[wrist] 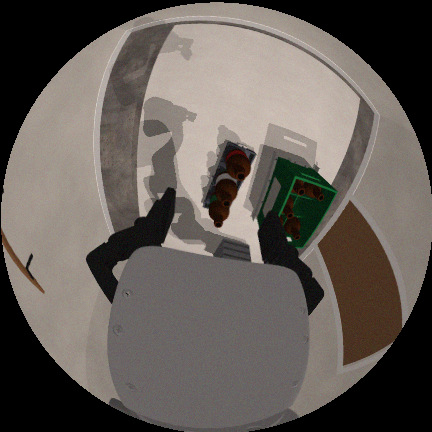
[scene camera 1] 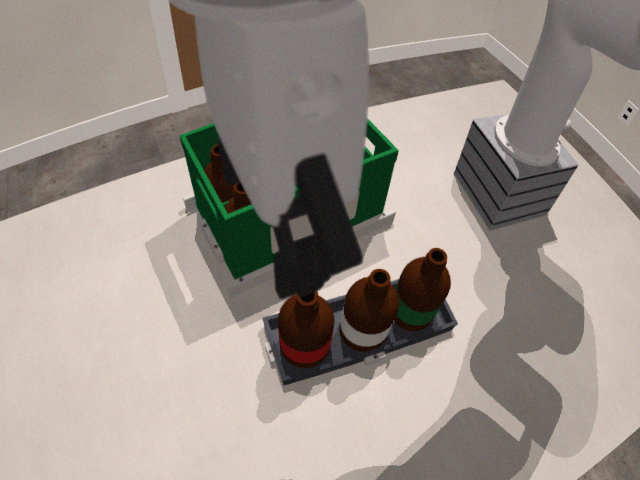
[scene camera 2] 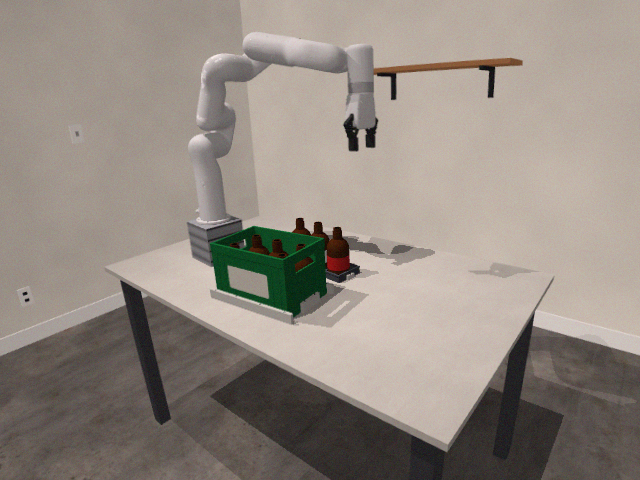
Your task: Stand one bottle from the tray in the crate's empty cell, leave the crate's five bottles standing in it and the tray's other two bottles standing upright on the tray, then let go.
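Frame: origin at the arm's base, x ahead, y left, z up, level; millimetres.
Seen in the pictures: gripper, between the fingertips: (wrist: 220, 211) (scene camera 1: 272, 226) (scene camera 2: 362, 149); arm's base, origin of its link: (scene camera 1: 526, 141) (scene camera 2: 214, 220).
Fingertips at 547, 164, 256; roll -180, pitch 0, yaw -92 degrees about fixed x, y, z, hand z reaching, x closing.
Note:
Offsets run from my fingertips to a thing's top centre, as dx, dy, dz. "pt": to the spot under its first point. Level surfaces: height alone.
My gripper (scene camera 1: 320, 273) (scene camera 2: 361, 146) (wrist: 220, 211) is open and empty, fingers down, high above the table. Three brown bottles stand upright on the dark tray @[-149, -47, -376] (scene camera 1: 330, 364) (scene camera 2: 341, 276): red-labelled @[-61, -60, -242] (scene camera 1: 306, 328) (scene camera 2: 338, 250) (wrist: 238, 164), white-labelled @[-151, -43, -242] (scene camera 1: 368, 312) (wrist: 226, 190) in the middle, and green-labelled @[-235, -37, -242] (scene camera 1: 423, 288) (wrist: 218, 210). The green crate @[-143, -294, -227] (scene camera 1: 242, 258) (scene camera 2: 305, 286) (wrist: 287, 172) stands beside the tray. Several brown bottles stand inside it, one @[-50, -333, -239] (scene camera 1: 217, 170) (wrist: 316, 192) near a corner. The arm hides much of the crate in scene camera 1; a finger overlaps it in the wrist view. I cannot tell which cell is empty.
The arm's striped base block (scene camera 1: 509, 180) (scene camera 2: 199, 242) (wrist: 232, 250) stands on the table @[dz -402] (scene camera 1: 103, 361) (scene camera 2: 413, 330) near the crate and tray. A pale low frame @[pt -134, -398, -385] (scene camera 2: 248, 305) borders the crate's foot. A wooden shelf (scene camera 2: 449, 66) is on the wall behind the arm.

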